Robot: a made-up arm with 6 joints.
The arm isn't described. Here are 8 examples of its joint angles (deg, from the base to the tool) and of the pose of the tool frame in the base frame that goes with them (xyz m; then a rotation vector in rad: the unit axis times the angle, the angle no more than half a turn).
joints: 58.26 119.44 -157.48 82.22 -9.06 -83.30
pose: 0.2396 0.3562 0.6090 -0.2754 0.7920 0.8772
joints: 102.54 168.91 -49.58 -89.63 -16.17 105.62
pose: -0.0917 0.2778 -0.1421 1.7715 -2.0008 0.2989
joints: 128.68 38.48 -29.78 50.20 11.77 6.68
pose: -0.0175 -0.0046 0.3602 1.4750 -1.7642 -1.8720
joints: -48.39 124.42 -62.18 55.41 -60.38 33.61
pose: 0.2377 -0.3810 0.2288 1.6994 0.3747 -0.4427
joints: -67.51 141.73 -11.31 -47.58 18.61 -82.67
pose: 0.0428 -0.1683 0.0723 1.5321 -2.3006 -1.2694
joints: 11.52 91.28 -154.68 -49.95 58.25 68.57
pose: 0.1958 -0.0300 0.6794 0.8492 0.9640 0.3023
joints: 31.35 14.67 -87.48 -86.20 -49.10 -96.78
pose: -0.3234 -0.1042 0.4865 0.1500 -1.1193 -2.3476
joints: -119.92 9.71 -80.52 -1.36 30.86 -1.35
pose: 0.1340 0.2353 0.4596 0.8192 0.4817 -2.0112
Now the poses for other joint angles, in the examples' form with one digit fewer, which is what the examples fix.
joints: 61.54 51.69 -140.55 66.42 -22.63 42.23
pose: -0.086 -0.236 0.701 0.360 -0.521 2.918
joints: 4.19 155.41 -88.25 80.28 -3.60 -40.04
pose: 0.519 0.032 -0.033 0.840 2.517 0.178
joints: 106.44 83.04 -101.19 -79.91 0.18 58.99
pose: -0.073 0.247 0.610 -1.138 0.566 1.305
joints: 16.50 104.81 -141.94 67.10 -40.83 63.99
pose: 0.317 0.028 0.658 0.956 -0.278 2.143
